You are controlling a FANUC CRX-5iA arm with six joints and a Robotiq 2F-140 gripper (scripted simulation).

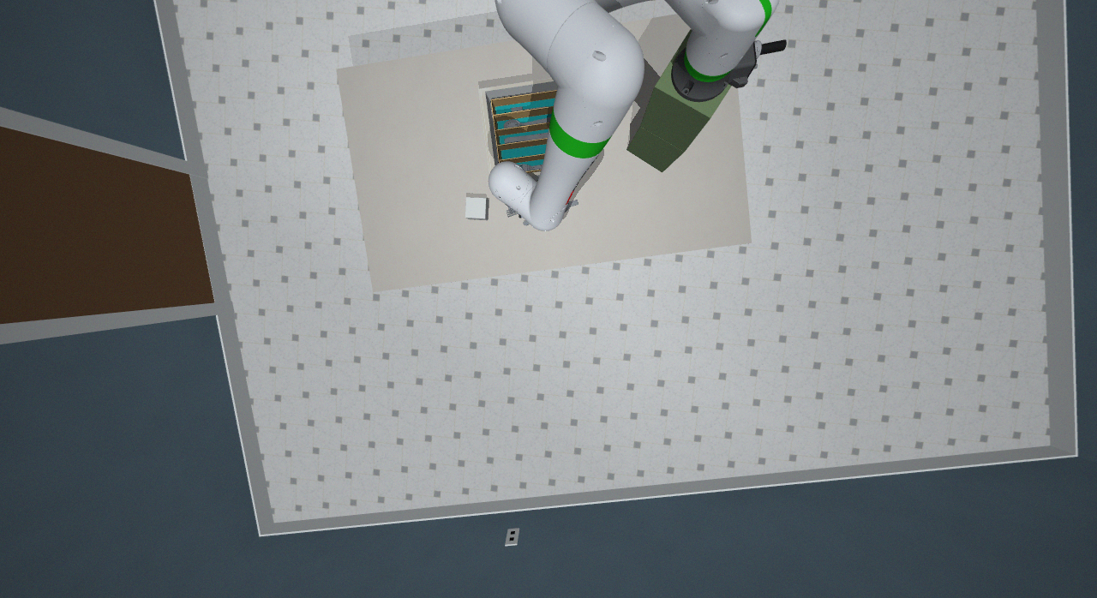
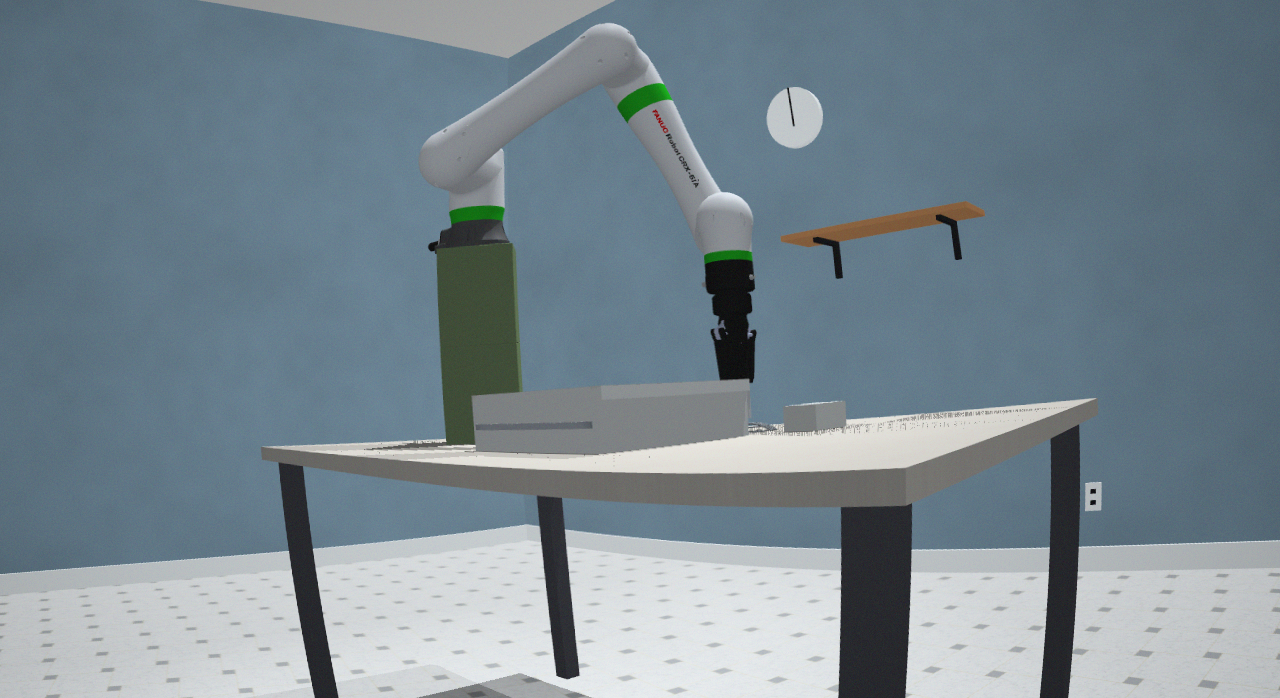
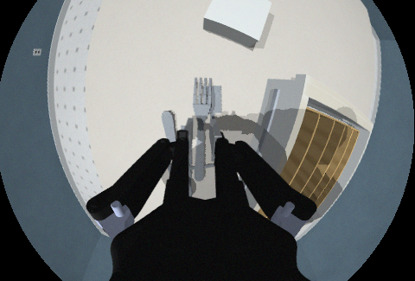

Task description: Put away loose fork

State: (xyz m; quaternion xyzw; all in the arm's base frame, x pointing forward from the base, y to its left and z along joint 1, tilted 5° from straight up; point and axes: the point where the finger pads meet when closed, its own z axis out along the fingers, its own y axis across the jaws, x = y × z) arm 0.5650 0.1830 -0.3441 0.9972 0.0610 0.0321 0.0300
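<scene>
My gripper is now 7 cm past the cutlery tray, 27 cm to the left of it and 1 cm above it. The rest, counted from my hand: white box (19 cm ahead, 2 cm to the right, 4 cm below).
</scene>
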